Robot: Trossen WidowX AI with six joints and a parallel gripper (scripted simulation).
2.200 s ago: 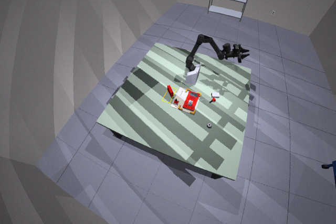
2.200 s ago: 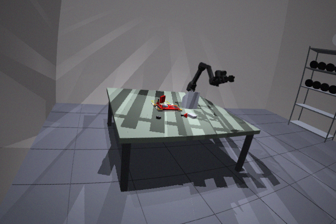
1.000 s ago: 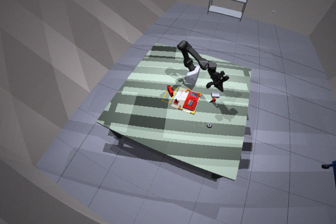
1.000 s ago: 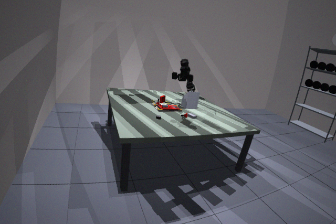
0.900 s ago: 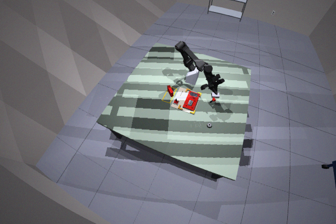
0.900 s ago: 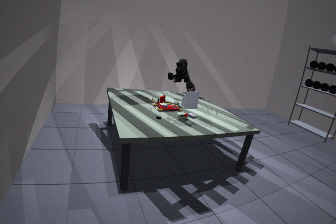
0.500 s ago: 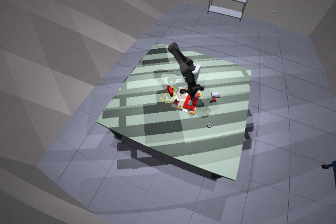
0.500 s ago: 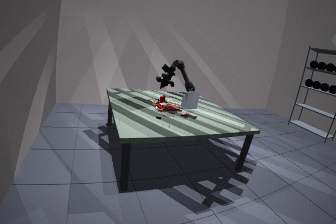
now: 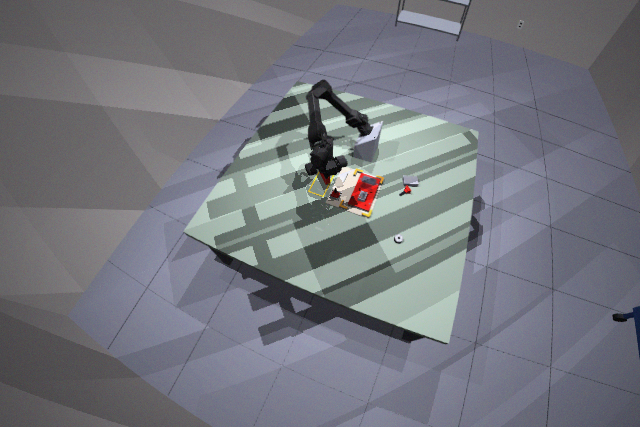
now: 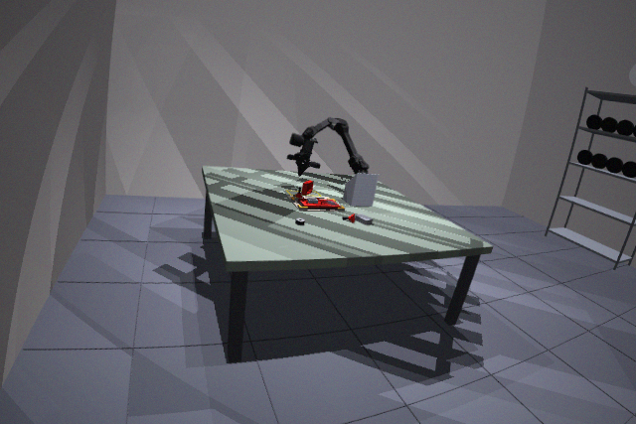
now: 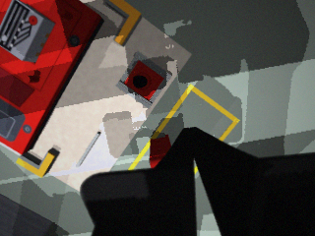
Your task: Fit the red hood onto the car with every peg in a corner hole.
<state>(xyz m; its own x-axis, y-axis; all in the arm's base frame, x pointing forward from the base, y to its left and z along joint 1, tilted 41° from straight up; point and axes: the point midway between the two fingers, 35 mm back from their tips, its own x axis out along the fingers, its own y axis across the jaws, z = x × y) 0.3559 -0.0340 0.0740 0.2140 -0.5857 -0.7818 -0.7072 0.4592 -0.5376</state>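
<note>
Right now my gripper tip is 8 cm above the red hood, 7 cm past it and 5 cm to the left of it. From my gripper tip the other things lie so: dark wheel (42 cm to the left, 10 cm below, 10 cm ahead); white block (37 cm to the left, 24 cm behind, 10 cm below).
</note>
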